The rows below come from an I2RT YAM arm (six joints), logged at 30 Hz.
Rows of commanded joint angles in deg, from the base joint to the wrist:
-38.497 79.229 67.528 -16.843 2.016 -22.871
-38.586 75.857 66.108 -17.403 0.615 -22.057
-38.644 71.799 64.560 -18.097 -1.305 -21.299
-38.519 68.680 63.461 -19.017 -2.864 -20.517
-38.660 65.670 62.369 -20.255 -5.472 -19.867
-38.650 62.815 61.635 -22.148 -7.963 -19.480
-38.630 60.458 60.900 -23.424 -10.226 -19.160
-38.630 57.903 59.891 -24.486 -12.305 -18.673
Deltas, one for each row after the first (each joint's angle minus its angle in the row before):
-0.089 -3.372 -1.420 -0.560 -1.401 0.814
-0.058 -4.058 -1.548 -0.694 -1.920 0.758
0.125 -3.119 -1.099 -0.920 -1.559 0.782
-0.141 -3.010 -1.092 -1.238 -2.608 0.650
0.010 -2.855 -0.734 -1.893 -2.491 0.387
0.020 -2.357 -0.735 -1.276 -2.263 0.320
0.000 -2.555 -1.009 -1.062 -2.079 0.487

